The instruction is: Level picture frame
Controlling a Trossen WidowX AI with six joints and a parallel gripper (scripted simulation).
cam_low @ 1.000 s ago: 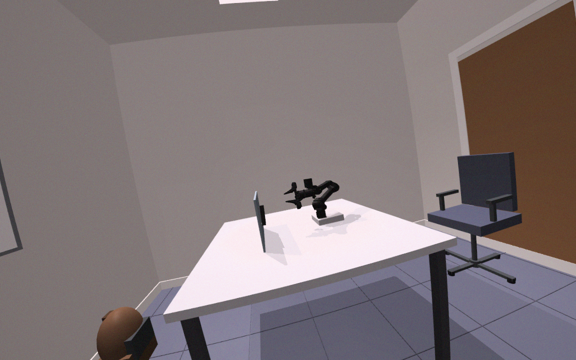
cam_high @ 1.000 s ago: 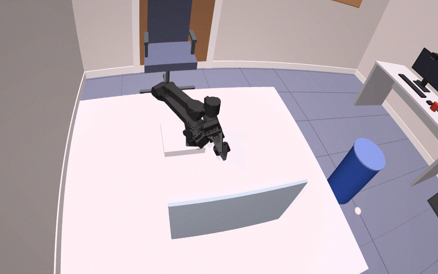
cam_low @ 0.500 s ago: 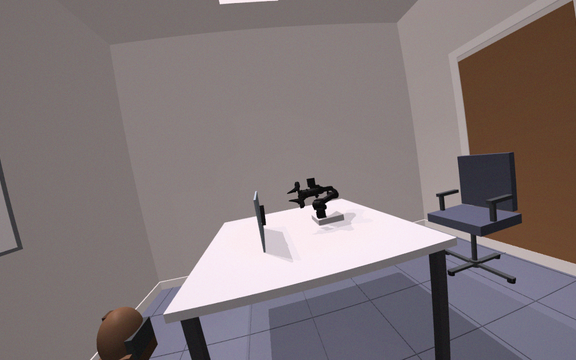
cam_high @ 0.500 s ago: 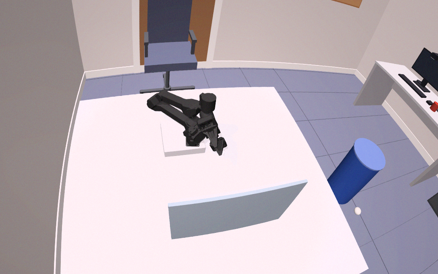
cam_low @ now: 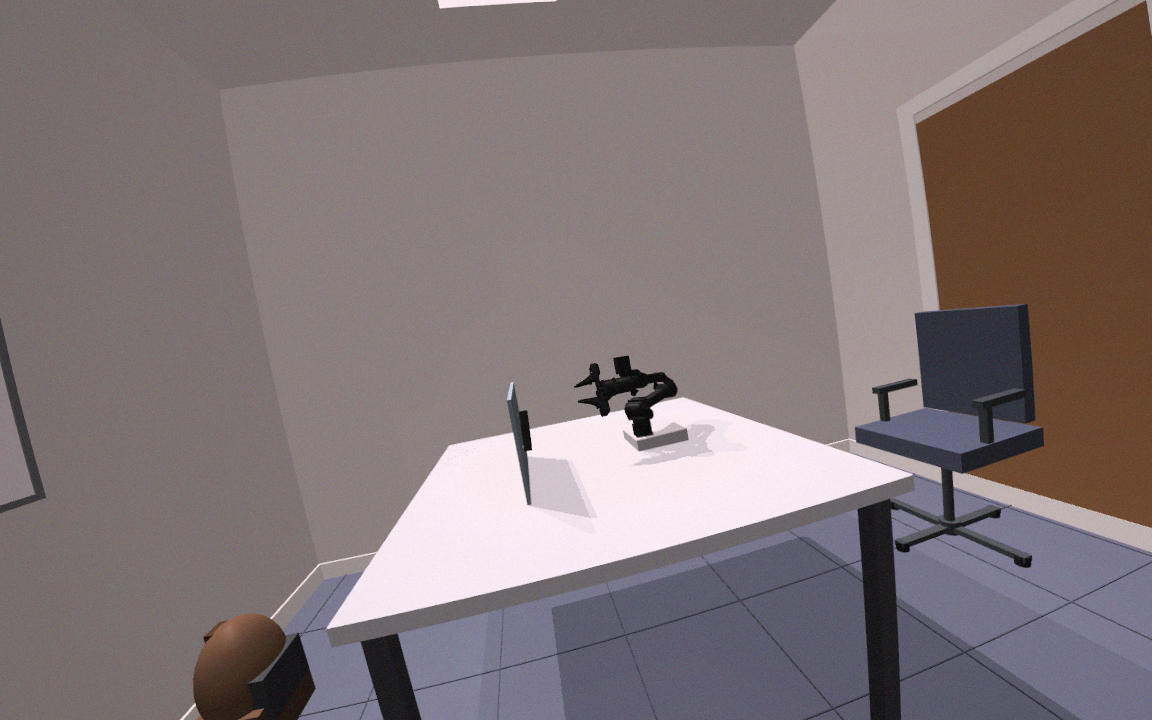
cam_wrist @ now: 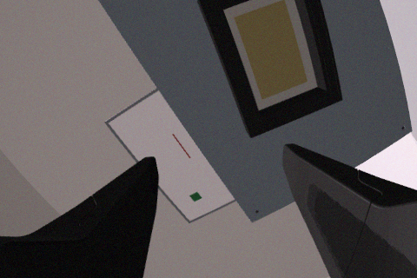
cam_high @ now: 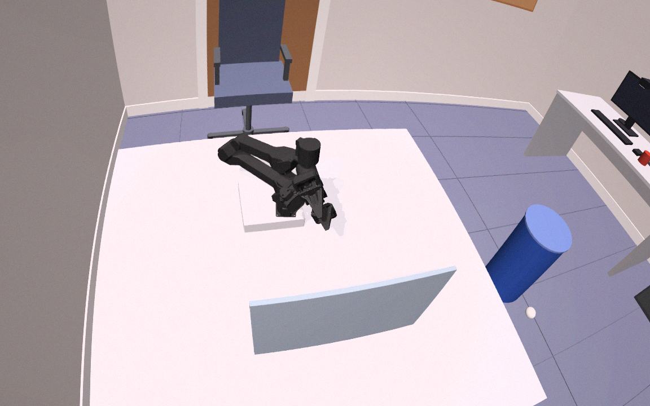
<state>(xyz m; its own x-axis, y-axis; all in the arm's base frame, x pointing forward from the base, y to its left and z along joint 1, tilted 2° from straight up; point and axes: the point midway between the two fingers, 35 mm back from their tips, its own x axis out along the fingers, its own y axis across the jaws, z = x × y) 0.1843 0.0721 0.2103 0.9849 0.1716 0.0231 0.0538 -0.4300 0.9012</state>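
Now: gripper tip 200 mm short of the picture frame, 80 mm above it and 60 mm to the right of it. From my gripper tip the other things lie so: wall panel 210 mm ahead, 90 mm below, 60 mm to the left.
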